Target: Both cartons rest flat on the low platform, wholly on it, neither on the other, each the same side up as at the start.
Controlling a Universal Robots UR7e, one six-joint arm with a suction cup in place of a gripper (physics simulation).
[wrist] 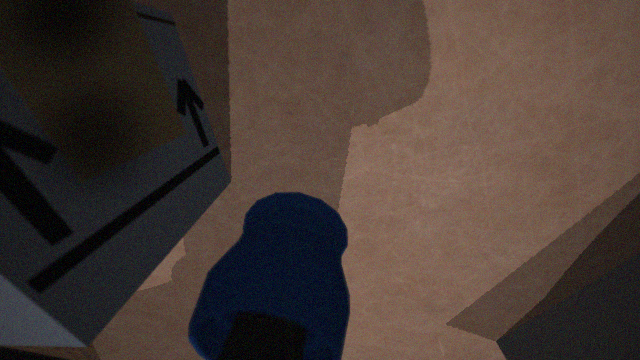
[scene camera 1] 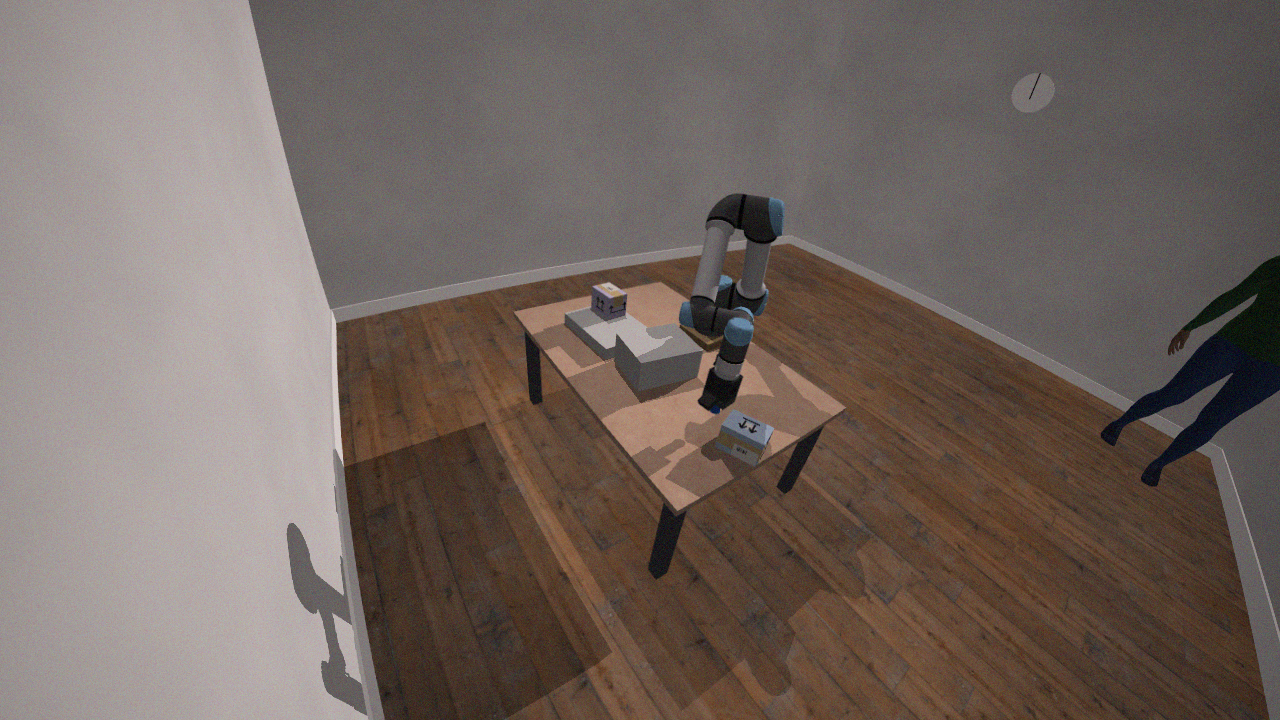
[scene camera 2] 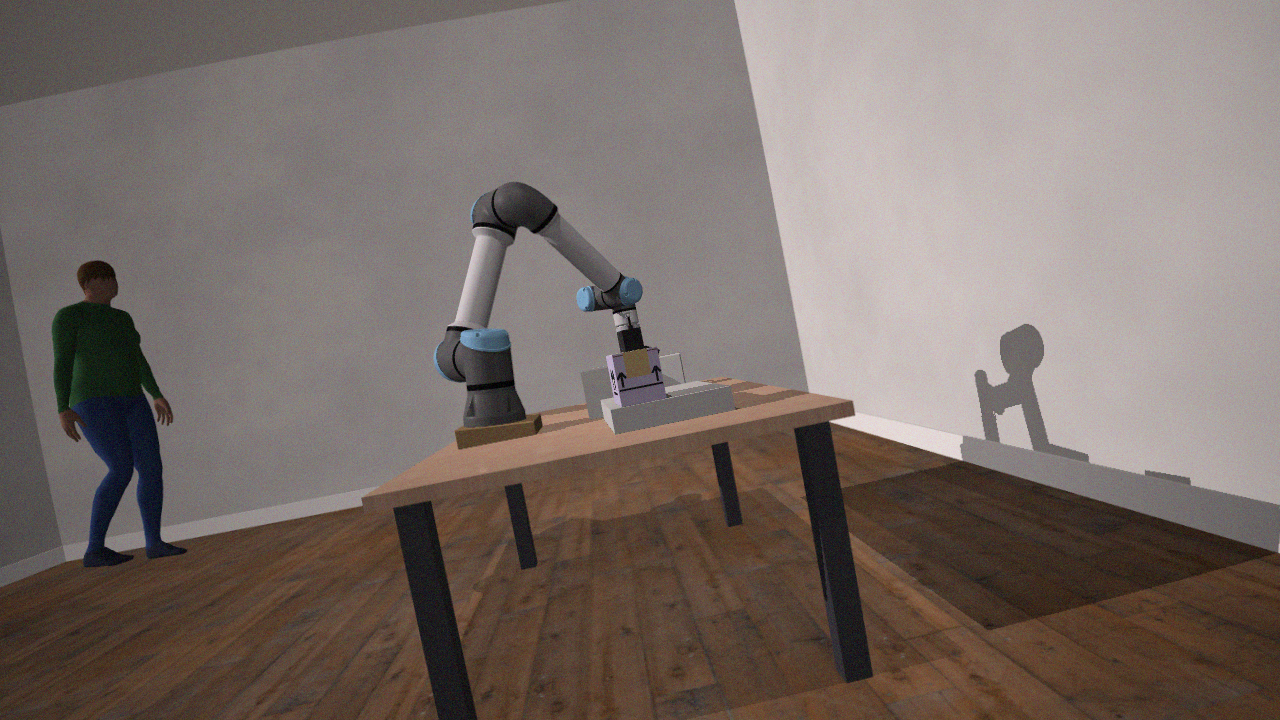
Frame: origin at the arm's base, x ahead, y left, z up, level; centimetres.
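Seen in the pictures: end effector, tool point: [wrist: 294, 237] [scene camera 1: 714, 410]; arm's base, origin of the base link: [scene camera 2: 495, 422].
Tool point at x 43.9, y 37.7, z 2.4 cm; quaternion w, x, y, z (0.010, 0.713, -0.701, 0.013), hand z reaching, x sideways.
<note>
Offsets run from my tool point to a thing's top centre. Level surfaces: height alone.
A lilac carton @[dz +8.7, dx -13.4, dy -71.0 cm] [scene camera 1: 608, 302] [scene camera 2: 639, 385] stands flat at the far end of the low grey platform @[dz -1.6, dx -7.5, dy -62.9 cm] [scene camera 1: 591, 332] [scene camera 2: 675, 411]. A light blue carton @[dz +2.9, dx +0.3, dy +12.8 cm] [scene camera 1: 744, 437] [wrist: 105, 200] rests on the table near its front edge, with arrows on its upper face in scene camera 1. My suction cup [scene camera 1: 715, 409] [wrist: 294, 225] is beside this carton, on the side toward the blocks, and holds nothing. In the wrist view the carton's side face shows left of the cup. The exact gap is hard to tell. In scene camera 2 the cup is hidden behind the lilac carton.
A taller grey block @[dz +5.6, dx -6.5, dy -32.9 cm] [scene camera 1: 662, 365] [scene camera 2: 593, 394] [wrist: 590, 310] stands between the low platform and the light blue carton. The arm's base is on a wooden plate [scene camera 2: 499, 433] on the table @[dz -6.4 cm] [scene camera 1: 644, 428]. A person [scene camera 1: 1226, 367] [scene camera 2: 107, 385] stands away from the table.
</note>
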